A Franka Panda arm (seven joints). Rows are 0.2 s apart.
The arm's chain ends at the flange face. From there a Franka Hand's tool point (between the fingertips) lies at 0.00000 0.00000 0.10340 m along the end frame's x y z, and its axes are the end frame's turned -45 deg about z.
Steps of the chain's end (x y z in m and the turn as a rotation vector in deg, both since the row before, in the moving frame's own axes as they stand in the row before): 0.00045 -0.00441 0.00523 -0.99 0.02 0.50; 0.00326 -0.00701 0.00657 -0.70 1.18 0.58; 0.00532 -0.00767 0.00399 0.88 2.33 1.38; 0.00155 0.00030 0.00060 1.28 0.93 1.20; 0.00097 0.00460 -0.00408 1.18 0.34 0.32; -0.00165 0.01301 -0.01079 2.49 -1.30 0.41
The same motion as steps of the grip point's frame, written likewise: 0.00219 -0.00152 0.00521 -0.71 -0.69 0.50; 0.00786 -0.00025 0.00654 -1.33 0.34 0.58; 0.01326 0.00024 0.00389 -1.03 2.27 1.38; 0.00371 0.00089 0.00056 0.25 1.56 1.20; -0.00062 0.00287 -0.00410 0.59 1.07 0.32; -0.00883 0.00320 -0.01091 2.68 0.84 0.41
